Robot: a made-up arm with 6 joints.
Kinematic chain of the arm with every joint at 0, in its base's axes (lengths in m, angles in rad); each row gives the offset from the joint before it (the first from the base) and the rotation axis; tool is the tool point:
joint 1: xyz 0 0 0.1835 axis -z
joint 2: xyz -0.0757 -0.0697 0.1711 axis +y
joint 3: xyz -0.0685 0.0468 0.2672 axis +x
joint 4: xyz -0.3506 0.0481 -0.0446 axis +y
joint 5: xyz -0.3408 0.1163 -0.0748 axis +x
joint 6: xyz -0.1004 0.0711 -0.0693 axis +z
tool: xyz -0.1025 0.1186 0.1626
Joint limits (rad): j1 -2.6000..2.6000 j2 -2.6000..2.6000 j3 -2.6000..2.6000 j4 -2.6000..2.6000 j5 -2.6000..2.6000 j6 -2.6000..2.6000
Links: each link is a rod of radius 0.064 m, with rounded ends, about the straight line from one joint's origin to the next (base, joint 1, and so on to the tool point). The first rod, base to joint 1, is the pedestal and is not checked.
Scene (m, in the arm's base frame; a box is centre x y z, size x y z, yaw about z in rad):
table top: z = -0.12
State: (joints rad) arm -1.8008 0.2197 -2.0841 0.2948 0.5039 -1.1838
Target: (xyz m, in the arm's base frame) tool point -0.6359 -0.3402 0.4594
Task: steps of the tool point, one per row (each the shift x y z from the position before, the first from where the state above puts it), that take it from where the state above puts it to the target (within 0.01 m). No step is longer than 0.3 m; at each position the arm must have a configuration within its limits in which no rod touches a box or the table.
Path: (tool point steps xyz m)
1: -0.2670 -0.0033 -0.0105
2: -0.2486 0.0840 0.0006
3: -0.2010 0.1583 0.0108
4: -0.1316 0.2100 0.0199

